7 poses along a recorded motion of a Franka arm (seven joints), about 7.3 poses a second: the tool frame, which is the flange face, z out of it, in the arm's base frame.
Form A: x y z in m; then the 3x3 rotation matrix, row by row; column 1 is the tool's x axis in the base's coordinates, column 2 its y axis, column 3 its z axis. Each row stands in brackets.
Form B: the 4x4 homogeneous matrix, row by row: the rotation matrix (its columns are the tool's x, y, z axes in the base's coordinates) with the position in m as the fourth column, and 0 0 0 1 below. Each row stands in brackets. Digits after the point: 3 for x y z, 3 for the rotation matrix.
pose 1, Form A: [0.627 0.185 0.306], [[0.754 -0.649 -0.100], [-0.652 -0.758 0.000], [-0.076 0.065 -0.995]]
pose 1, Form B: [[0.754 -0.649 -0.100 0.627], [-0.652 -0.758 0.000 0.185], [-0.076 0.065 -0.995 0.306], [0 0 0 1]]
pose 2, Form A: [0.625 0.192 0.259], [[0.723 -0.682 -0.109], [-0.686 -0.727 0.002], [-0.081 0.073 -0.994]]
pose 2, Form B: [[0.723 -0.682 -0.109 0.625], [-0.686 -0.727 0.002 0.192], [-0.081 0.073 -0.994 0.259], [0 0 0 1]]
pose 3, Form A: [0.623 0.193 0.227], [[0.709 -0.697 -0.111], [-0.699 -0.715 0.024], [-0.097 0.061 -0.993]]
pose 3, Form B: [[0.709 -0.697 -0.111 0.623], [-0.699 -0.715 0.024 0.193], [-0.097 0.061 -0.993 0.227], [0 0 0 1]]
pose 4, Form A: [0.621 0.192 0.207], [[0.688 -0.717 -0.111], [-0.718 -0.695 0.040], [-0.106 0.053 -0.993]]
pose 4, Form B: [[0.688 -0.717 -0.111 0.621], [-0.718 -0.695 0.040 0.192], [-0.106 0.053 -0.993 0.207], [0 0 0 1]]
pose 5, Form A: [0.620 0.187 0.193], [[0.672 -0.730 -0.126], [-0.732 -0.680 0.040], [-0.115 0.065 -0.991]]
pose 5, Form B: [[0.672 -0.730 -0.126 0.620], [-0.732 -0.680 0.040 0.187], [-0.115 0.065 -0.991 0.193], [0 0 0 1]]
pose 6, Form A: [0.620 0.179 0.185], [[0.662 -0.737 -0.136], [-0.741 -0.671 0.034], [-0.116 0.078 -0.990]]
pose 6, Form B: [[0.662 -0.737 -0.136 0.620], [-0.741 -0.671 0.034 0.179], [-0.116 0.078 -0.990 0.185], [0 0 0 1]]
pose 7, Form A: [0.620 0.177 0.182], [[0.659 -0.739 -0.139], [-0.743 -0.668 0.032], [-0.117 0.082 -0.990]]
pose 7, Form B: [[0.659 -0.739 -0.139 0.620], [-0.743 -0.668 0.032 0.177], [-0.117 0.082 -0.990 0.182], [0 0 0 1]]
